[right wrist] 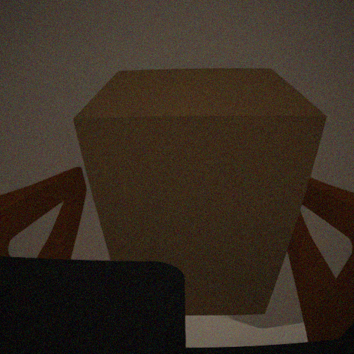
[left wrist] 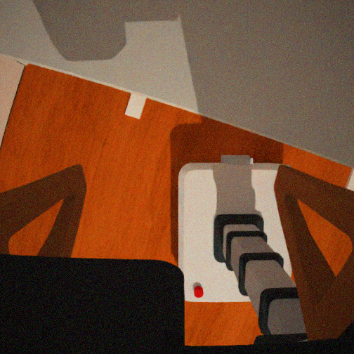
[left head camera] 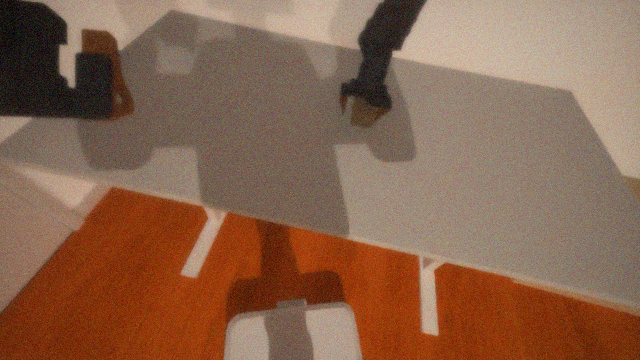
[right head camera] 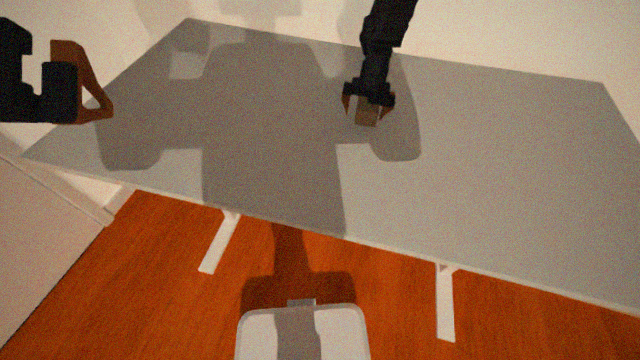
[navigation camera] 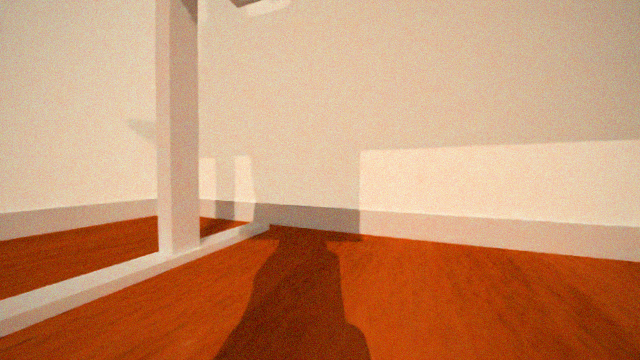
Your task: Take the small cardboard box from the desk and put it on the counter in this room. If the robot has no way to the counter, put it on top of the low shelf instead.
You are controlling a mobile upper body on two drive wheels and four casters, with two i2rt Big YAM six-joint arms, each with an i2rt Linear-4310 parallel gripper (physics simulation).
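Frame: origin at the left arm's base, x left, y back, z up, level; centimetres.
Seen in the pictures: left gripper, fingertip midpoint: (left head camera: 74, 105) (right head camera: 60, 110); right gripper, fingertip midpoint: (left head camera: 359, 116) (right head camera: 363, 116).
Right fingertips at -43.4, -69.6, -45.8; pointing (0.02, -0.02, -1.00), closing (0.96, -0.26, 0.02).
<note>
A point is followed by its place in that frame, as x, y, z.
The small cardboard box (left head camera: 366, 114) @[-43.6, -65.5, -41.4] (right head camera: 367, 115) @[-43.3, -65.6, -42.1] (right wrist: 200, 200) is brown and stands upright on the grey desk (left head camera: 475, 150) @[-74.7, -55.4, -46.0] (right head camera: 475, 150) @[-71.5, -55.0, -46.0] (left wrist: 155, 60) (right wrist: 200, 30). My right gripper (left head camera: 364, 110) @[-43.4, -69.6, -45.8] (right head camera: 365, 113) @[-43.4, -69.6, -45.8] (right wrist: 179, 177) is open, with one finger on each side of the box. In the right wrist view the box fills most of the gap and hides part of the finger at the picture's right; contact cannot be told. My left gripper (left head camera: 124, 106) (right head camera: 107, 111) (left wrist: 179, 175) is open and empty, high up away from the box. The counter and low shelf cannot be identified.
My white base (left head camera: 245, 335) @[-4.1, -23.9, -115.0] (right head camera: 255, 335) @[-4.2, -22.7, -115.0] (left wrist: 200, 200) is close to the desk's near edge. White desk supports (left head camera: 429, 305) (right head camera: 445, 310) (navigation camera: 183, 125) @[15.2, -88.2, -106.8] stand below. A pale panel (left head camera: 30, 235) @[92.7, -76.7, -122.9] (right head camera: 45, 250) @[96.3, -66.4, -121.7] is at the left. A wall (navigation camera: 450, 75) @[-59.6, -109.5, -87.0] rises ahead.
</note>
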